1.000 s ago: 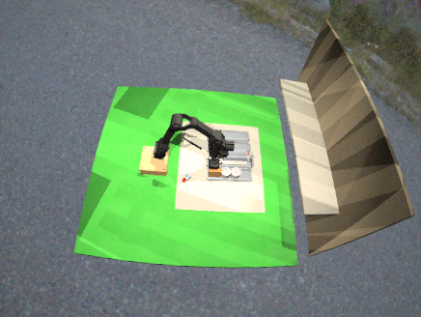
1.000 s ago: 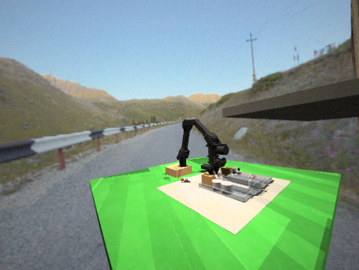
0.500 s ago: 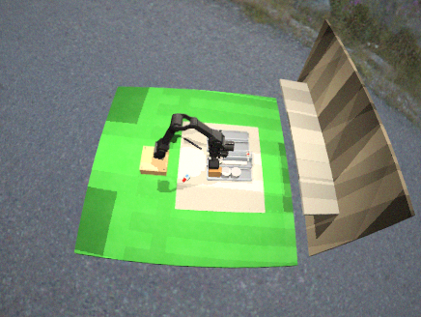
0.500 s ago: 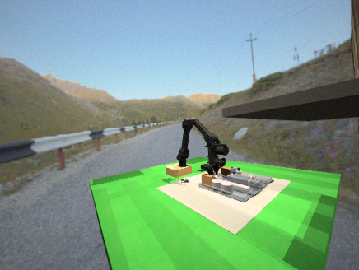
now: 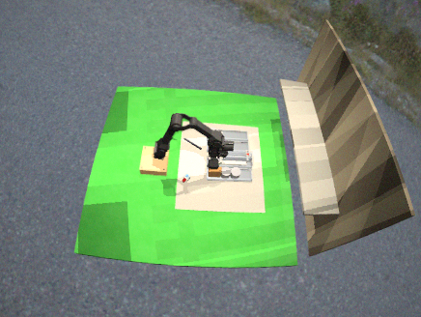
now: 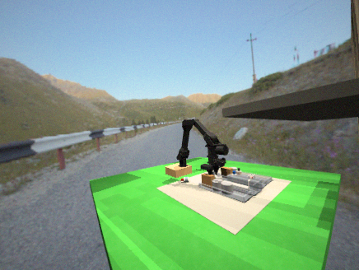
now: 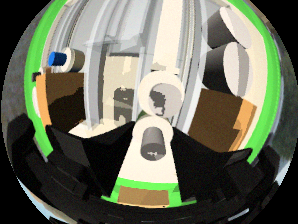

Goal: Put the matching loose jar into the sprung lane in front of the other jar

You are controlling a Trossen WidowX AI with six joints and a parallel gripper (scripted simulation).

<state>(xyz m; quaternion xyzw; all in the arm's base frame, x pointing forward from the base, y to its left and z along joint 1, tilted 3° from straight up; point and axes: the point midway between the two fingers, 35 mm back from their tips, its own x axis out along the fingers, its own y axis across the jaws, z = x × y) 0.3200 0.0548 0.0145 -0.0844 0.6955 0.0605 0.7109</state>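
The grey lane rack lies 140 mm ahead of my gripper tip, 50 mm to the left of it and 10 mm below it. Round my gripper tip: thin black rod 150 mm behind, 110 mm to the left, 30 mm below; then tan wall panel 610 mm ahead, 110 mm to the left, 370 mm above.
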